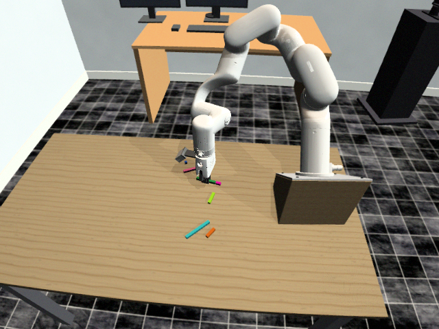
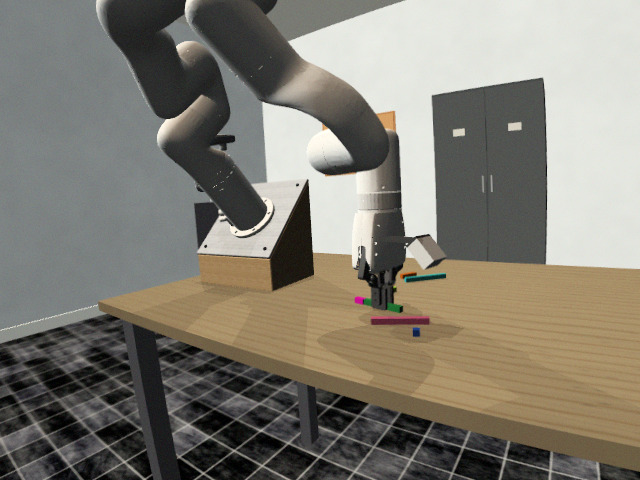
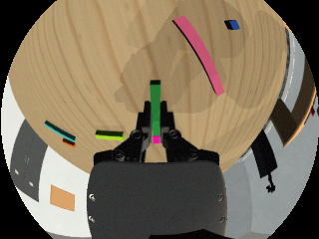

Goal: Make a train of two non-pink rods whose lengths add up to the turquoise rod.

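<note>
Now: hand 20 mm above the green rod. The rest, counted from my hand: lime rod: 90 mm to the left, 20 mm below, 20 mm behind; pink rod: 70 mm to the right, 50 mm ahead, 20 mm below; magenta rod: 50 mm behind, 20 mm to the left, 20 mm below.
</note>
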